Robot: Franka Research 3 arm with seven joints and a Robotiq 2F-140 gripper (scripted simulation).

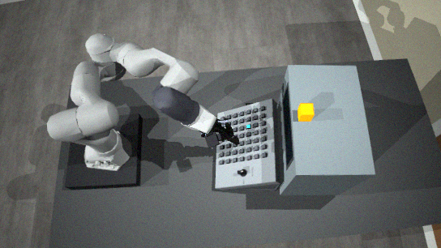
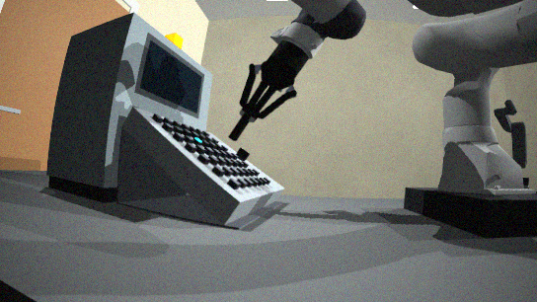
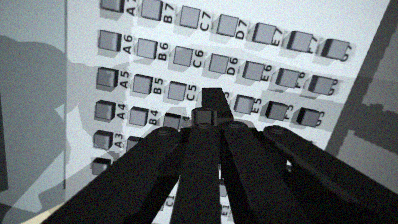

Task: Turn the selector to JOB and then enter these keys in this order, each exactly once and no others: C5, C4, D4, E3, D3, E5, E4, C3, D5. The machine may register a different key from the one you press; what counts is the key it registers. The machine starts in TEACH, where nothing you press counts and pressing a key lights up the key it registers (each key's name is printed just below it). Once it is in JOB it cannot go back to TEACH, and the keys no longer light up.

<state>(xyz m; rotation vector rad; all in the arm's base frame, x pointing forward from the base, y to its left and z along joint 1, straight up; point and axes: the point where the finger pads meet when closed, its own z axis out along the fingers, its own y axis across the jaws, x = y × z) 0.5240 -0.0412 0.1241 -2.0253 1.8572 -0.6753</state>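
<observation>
My hand is 13 cm to the left of the black selector knob, 5 cm above it and 2 cm short of it. From my hand the other things lie so: E5 key 8 cm below, 1 cm ahead; C6 key 6 cm ahead, 4 cm to the right, 4 cm below; D6 key 6 cm below, 3 cm to the right, 3 cm ahead.
</observation>
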